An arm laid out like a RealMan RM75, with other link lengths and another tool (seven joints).
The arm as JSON. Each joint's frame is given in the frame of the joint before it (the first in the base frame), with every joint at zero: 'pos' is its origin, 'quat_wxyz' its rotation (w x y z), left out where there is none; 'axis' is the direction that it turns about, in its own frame. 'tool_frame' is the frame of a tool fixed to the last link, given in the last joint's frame.
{
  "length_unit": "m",
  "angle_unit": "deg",
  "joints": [
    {
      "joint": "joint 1",
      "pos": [
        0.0,
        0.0,
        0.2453
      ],
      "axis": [
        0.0,
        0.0,
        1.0
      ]
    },
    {
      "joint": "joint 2",
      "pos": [
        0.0,
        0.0,
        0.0
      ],
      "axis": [
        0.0,
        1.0,
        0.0
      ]
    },
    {
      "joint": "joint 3",
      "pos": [
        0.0,
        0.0,
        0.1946
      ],
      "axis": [
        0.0,
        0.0,
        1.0
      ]
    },
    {
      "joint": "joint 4",
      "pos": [
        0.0,
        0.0,
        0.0
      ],
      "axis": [
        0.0,
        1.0,
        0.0
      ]
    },
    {
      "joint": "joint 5",
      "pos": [
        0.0,
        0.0,
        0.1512
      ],
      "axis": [
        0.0,
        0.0,
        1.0
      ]
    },
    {
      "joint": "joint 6",
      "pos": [
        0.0,
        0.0,
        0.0
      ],
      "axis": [
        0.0,
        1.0,
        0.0
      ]
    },
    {
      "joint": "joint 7",
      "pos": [
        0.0,
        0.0,
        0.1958
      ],
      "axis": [
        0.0,
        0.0,
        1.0
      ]
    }
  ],
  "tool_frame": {
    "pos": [
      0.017,
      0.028,
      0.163
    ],
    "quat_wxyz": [
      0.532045,
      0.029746,
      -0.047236,
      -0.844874
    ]
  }
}
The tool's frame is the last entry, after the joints.
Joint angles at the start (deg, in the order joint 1, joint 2, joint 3, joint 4, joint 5, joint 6, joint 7):
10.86, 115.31, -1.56, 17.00, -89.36, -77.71, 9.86
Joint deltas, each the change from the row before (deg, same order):
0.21, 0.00, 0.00, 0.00, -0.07, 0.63, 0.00
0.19, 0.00, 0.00, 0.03, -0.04, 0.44, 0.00
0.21, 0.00, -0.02, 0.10, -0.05, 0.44, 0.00
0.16, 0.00, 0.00, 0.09, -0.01, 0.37, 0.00
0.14, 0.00, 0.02, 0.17, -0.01, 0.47, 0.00
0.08, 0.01, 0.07, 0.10, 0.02, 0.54, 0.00
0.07, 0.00, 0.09, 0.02, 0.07, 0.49, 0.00
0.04, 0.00, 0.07, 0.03, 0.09, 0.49, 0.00
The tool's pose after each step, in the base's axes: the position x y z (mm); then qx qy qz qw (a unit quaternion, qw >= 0). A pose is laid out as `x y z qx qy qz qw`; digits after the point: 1 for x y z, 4 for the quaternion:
261.1 402.2 -30.0 -0.6089 -0.4343 -0.3116 0.5862
261.6 402.6 -32.1 -0.6108 -0.4348 -0.3111 0.5840
261.6 403.0 -34.5 -0.6130 -0.4353 -0.3100 0.5819
261.9 403.4 -36.3 -0.6149 -0.4353 -0.3094 0.5803
262.6 403.5 -38.6 -0.6176 -0.4346 -0.3087 0.5783
264.4 403.5 -40.7 -0.6206 -0.4332 -0.3091 0.5758
266.6 403.6 -41.9 -0.6230 -0.4319 -0.3104 0.5736
269.0 403.6 -43.2 -0.6255 -0.4303 -0.3118 0.5713

